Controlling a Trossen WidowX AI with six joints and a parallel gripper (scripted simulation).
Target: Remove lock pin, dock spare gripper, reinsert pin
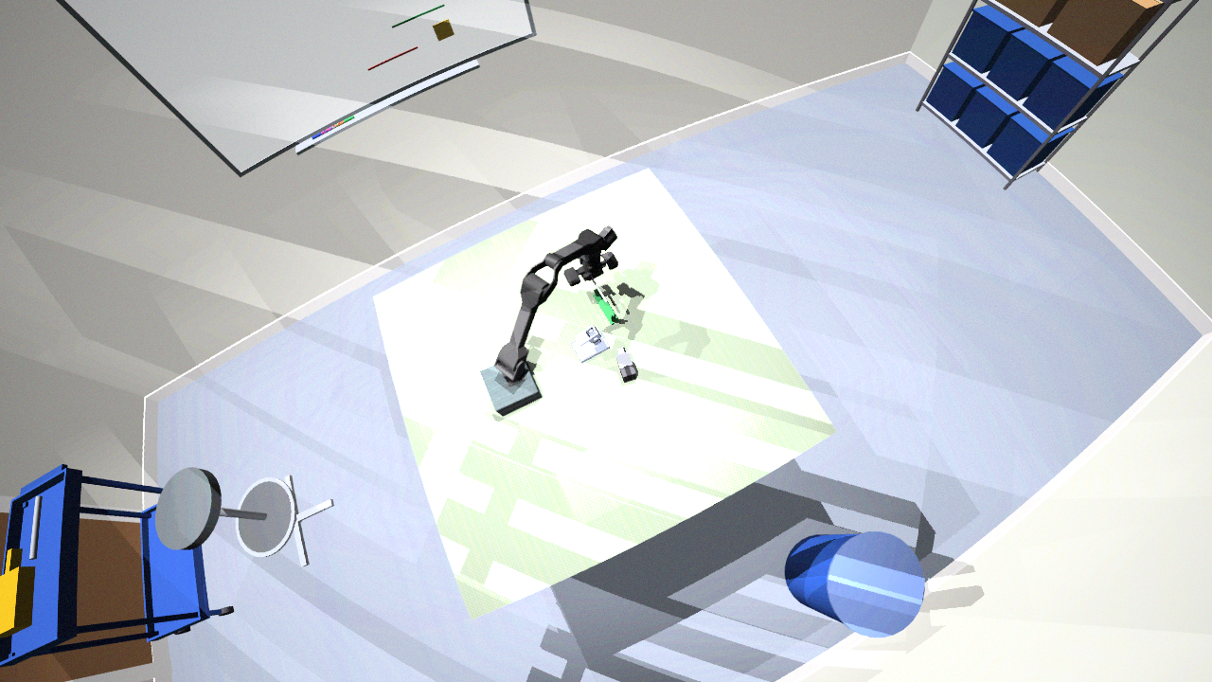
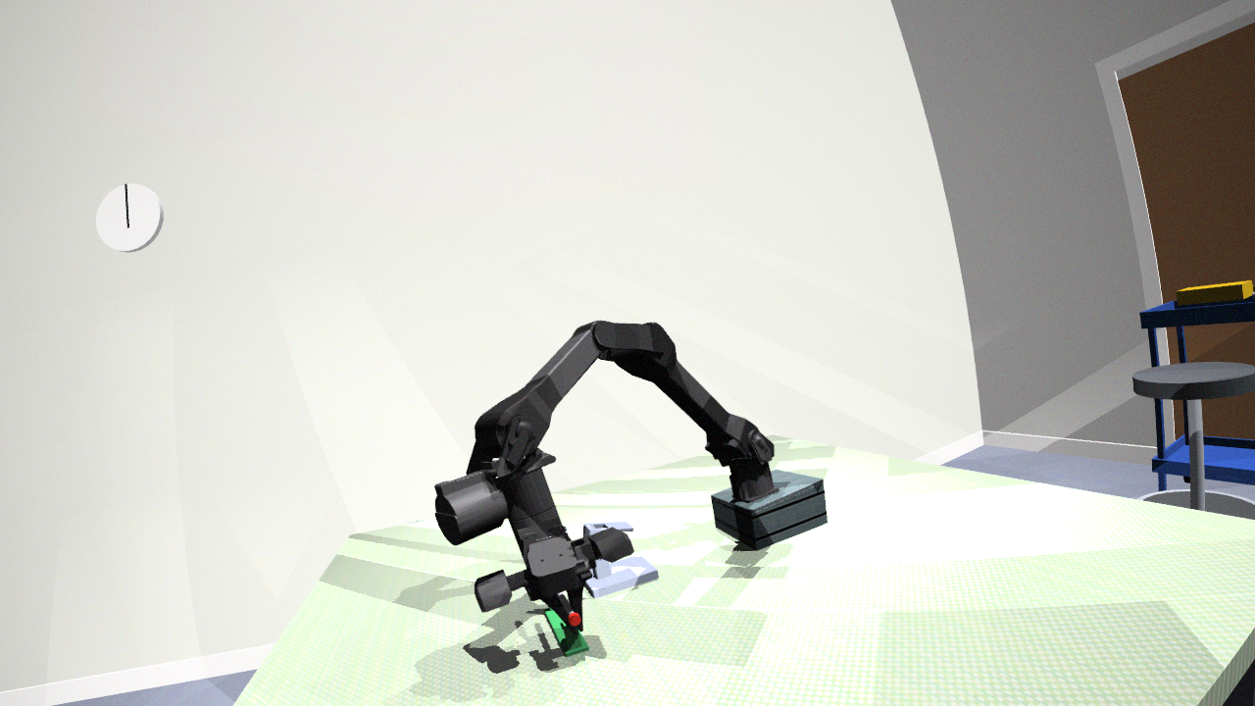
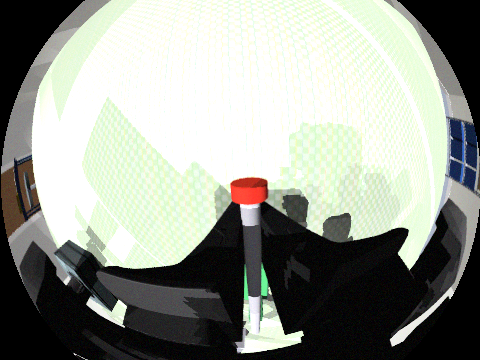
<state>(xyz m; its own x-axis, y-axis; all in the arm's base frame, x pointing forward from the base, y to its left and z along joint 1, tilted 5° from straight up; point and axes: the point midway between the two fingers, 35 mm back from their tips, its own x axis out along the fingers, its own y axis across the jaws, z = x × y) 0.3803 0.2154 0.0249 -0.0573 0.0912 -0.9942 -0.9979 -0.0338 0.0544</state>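
The green rest lies 10 mm ahead of my gripper tip, 100 mm to the right of it and 30 mm below it. Also, from my gripper tip: spare gripper: 30 mm behind, 340 mm to the right, 20 mm below; then grey mount: 100 mm behind, 210 mm to the right.
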